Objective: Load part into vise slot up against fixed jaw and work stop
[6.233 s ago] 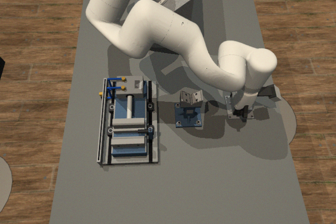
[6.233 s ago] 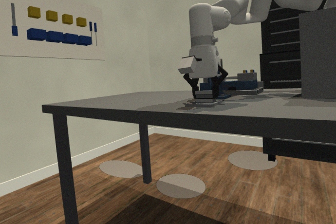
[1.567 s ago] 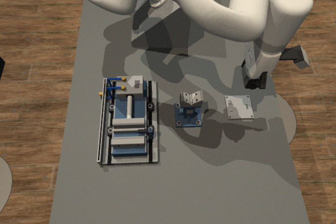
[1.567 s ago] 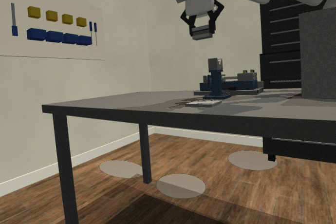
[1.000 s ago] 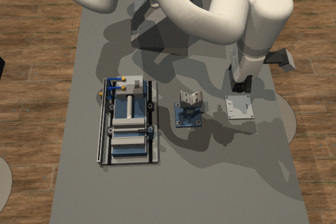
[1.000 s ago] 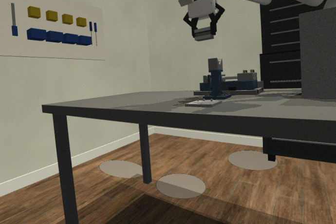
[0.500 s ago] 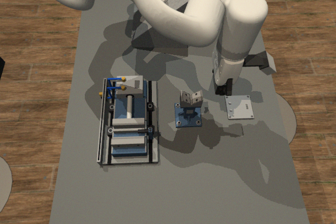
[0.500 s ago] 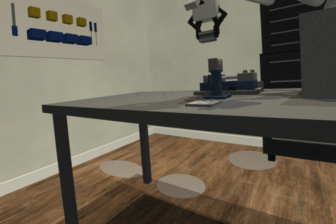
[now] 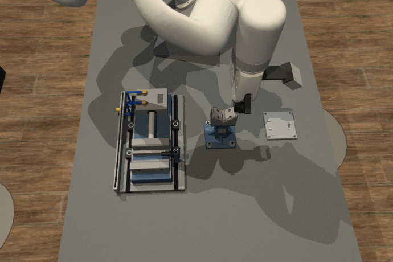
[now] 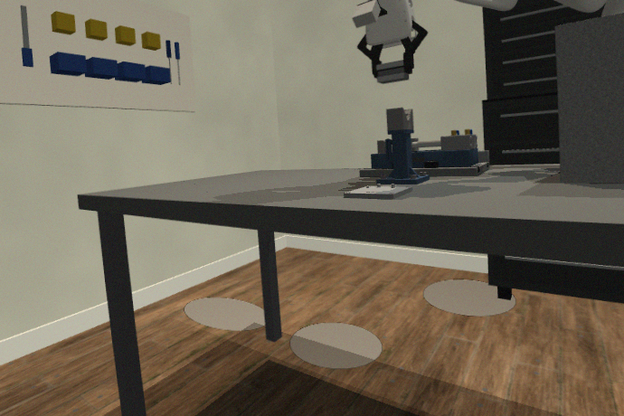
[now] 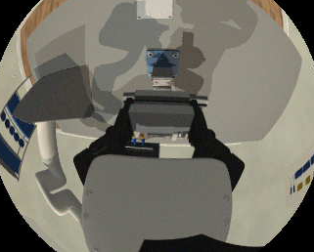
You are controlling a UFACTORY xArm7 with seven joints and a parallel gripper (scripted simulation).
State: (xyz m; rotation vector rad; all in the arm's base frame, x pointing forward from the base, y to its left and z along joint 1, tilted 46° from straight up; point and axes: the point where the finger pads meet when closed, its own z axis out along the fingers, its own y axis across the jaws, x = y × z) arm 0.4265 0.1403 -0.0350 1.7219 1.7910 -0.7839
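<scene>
The V-block post is 3 cm to the right of my hand and 19 cm below it. The rest, counted from my hand: part 1 cm to the left, 1 cm below; then cylinder rod 1 cm ahead, 23 cm to the right, 17 cm below; then work stop 9 cm ahead, 18 cm to the right, 16 cm below.
</scene>
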